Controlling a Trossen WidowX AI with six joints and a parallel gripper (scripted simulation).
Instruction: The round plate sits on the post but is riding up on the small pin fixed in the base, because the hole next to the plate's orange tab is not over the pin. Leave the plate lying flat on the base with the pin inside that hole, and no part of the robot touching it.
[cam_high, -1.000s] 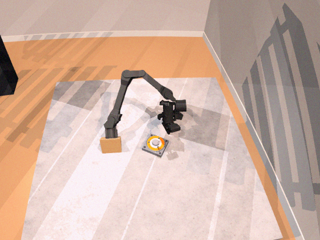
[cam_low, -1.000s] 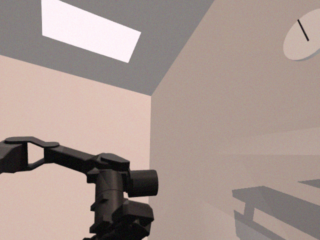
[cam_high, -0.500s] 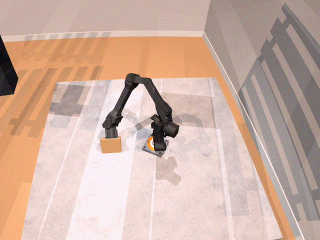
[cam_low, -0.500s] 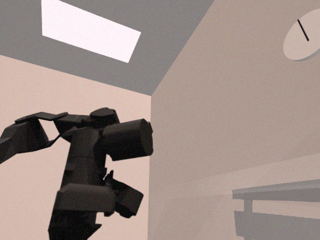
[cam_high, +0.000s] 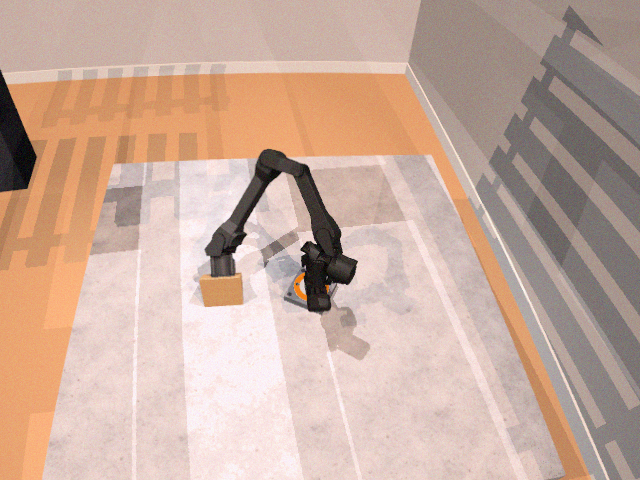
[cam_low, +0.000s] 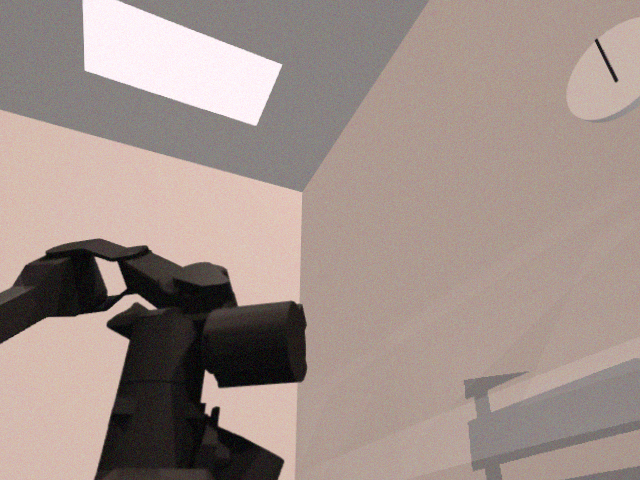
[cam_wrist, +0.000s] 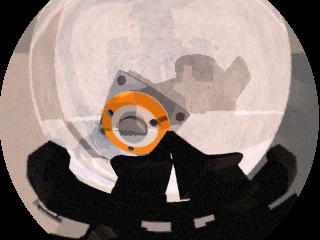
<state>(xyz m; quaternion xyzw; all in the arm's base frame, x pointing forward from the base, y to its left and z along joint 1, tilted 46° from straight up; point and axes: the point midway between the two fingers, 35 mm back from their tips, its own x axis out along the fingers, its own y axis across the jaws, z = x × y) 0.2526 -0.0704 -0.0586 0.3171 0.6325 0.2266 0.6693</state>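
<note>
Now: gripper tip 10 mm short of the grey square base, 50 mm to the right of it and 20 mm above it.
</note>
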